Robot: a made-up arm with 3 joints. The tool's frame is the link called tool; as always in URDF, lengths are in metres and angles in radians. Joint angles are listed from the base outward. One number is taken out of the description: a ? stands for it. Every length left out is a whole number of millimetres.
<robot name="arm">
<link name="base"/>
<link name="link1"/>
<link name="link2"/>
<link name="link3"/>
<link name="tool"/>
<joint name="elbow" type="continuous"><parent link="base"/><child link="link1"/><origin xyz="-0.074 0 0.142" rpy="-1.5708 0 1.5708"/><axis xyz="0 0 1"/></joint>
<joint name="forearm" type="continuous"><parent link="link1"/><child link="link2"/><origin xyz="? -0.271 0" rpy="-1.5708 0 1.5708"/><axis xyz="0 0 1"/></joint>
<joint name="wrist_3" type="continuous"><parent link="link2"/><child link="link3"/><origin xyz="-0.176 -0.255 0" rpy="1.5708 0 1.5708"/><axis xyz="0 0 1"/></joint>
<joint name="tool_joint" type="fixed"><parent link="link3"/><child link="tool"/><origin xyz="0.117 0.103 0" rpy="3.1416 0 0"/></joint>
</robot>
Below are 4 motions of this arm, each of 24 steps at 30 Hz.
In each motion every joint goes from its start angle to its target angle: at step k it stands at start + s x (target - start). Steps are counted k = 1, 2, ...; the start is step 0. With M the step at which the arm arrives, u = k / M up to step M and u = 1 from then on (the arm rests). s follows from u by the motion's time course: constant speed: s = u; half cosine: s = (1 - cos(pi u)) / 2; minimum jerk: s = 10 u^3 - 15 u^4 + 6 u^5.
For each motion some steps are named. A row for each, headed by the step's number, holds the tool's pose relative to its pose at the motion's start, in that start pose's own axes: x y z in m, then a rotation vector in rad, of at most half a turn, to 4 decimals.
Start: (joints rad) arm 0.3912 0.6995 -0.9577
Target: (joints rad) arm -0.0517 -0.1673 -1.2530
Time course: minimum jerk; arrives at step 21
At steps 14, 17, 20, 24:
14: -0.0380 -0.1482 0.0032 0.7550 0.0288 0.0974
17: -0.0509 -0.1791 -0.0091 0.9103 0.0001 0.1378
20: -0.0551 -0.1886 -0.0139 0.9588 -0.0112 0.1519
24: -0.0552 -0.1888 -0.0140 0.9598 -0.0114 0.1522

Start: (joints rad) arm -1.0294 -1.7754 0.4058
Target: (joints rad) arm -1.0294 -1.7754 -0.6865
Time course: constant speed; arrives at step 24
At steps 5, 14, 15, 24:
5: 0.0202 0.0291 0.0000 0.0000 0.0000 0.2276
14: 0.0383 0.0898 0.0000 0.0000 0.0000 0.6372
15: 0.0388 0.0969 0.0000 0.0000 0.0000 0.6827
24: 0.0283 0.1594 0.0000 0.0000 0.0000 1.0923

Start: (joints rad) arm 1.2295 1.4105 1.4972
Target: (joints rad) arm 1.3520 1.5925 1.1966
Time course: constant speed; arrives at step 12
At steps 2, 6, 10, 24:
2: 0.0059 0.0055 -0.0097 0.0299 -0.0059 0.0703
6: 0.0164 0.0188 -0.0283 0.0891 -0.0205 0.2111
10: 0.0251 0.0346 -0.0455 0.1475 -0.0386 0.3518
24: 0.0286 0.0433 -0.0537 0.1766 -0.0490 0.4221

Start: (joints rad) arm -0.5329 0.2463 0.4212
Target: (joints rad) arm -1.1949 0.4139 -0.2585
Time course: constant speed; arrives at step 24
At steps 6, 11, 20, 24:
6: 0.0244 -0.0421 -0.0502 0.1646 0.0132 0.1258
11: 0.0387 -0.0701 -0.0940 0.3016 0.0029 0.2239
20: 0.0517 -0.1056 -0.1728 0.5412 -0.0629 0.3808
24: 0.0526 -0.1160 -0.2067 0.6422 -0.1107 0.4409

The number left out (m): -0.108
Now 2 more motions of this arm.
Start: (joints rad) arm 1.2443 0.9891 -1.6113
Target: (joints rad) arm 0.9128 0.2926 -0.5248
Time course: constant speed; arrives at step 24
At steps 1, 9, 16, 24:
1: -0.0084 -0.0103 0.0044 0.0289 -0.0083 -0.0567
9: -0.0921 -0.0799 0.0204 0.2734 -0.0384 -0.4992
16: -0.1799 -0.1153 0.0118 0.5054 -0.0078 -0.8625
24: -0.2827 -0.1237 -0.0125 0.7860 0.1014 -1.2353

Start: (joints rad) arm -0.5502 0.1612 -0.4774
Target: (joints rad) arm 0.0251 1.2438 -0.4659
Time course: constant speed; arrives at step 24
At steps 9, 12, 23, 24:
9: -0.0141 0.0980 -0.0327 -0.3655 -0.2667 0.0731
12: -0.0171 0.1227 -0.0514 -0.4808 -0.3573 0.1163
23: -0.0170 0.1718 -0.1348 -0.8580 -0.6958 0.3525
24: -0.0158 0.1731 -0.1426 -0.8878 -0.7270 0.3799

